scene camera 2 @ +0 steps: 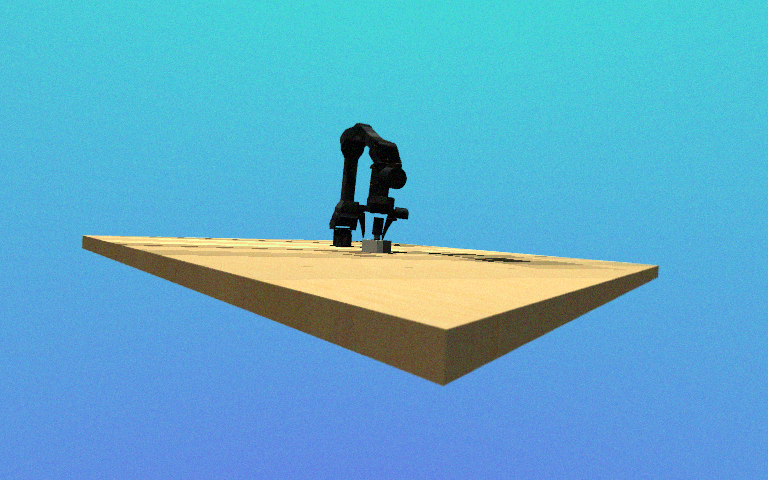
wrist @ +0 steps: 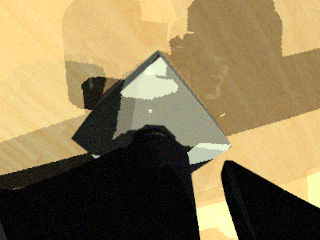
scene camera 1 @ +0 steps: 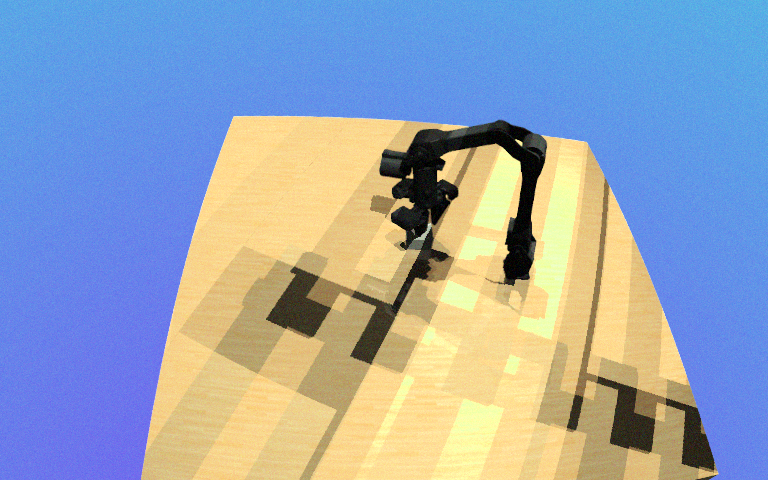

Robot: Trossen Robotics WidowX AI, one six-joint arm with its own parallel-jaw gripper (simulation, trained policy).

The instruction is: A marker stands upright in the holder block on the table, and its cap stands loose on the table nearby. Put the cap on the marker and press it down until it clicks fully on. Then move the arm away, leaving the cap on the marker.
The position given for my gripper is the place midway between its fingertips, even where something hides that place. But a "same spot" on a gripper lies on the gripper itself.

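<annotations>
My gripper is there in scene camera 1 [426, 229], and scene camera 2 shows it, and so does the wrist view. There's a spot on the gripper at [scene camera 2: 385, 224], and [wrist: 77, 197] is that same spot.
</annotations>
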